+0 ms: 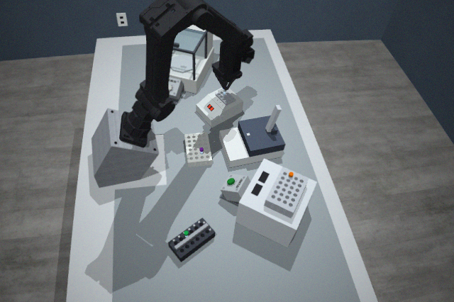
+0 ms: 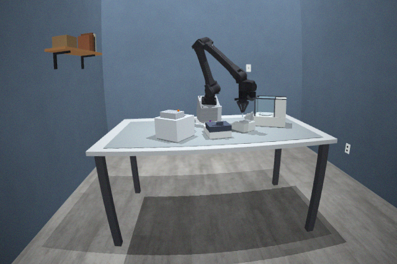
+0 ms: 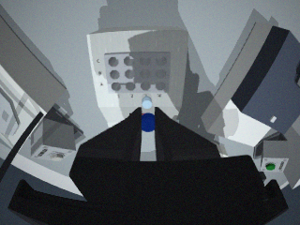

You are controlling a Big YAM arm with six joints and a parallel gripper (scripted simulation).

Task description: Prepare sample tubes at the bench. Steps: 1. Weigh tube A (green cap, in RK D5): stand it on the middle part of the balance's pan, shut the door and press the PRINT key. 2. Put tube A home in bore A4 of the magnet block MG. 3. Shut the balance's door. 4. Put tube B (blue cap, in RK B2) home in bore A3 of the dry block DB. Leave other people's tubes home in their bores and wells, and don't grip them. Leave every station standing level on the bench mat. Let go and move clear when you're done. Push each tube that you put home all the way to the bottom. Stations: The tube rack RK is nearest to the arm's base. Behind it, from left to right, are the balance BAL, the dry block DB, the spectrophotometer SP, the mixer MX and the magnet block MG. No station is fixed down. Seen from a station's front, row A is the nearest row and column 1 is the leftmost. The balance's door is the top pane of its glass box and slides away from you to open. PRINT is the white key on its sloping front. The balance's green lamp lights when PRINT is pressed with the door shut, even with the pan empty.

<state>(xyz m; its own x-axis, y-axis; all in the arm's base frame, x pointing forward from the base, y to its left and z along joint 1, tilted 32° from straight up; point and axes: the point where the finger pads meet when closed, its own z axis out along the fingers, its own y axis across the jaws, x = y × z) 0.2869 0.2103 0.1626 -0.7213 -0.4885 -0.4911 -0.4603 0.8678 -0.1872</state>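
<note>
Right now the dry block DB is 2 cm behind my hand and 10 cm below it. Round my hand: white tube rack (11 cm behind, 20 cm to the right, 12 cm below); balance door (17 cm behind, 18 cm to the left, 8 cm above); tube B (2 cm below).
</note>
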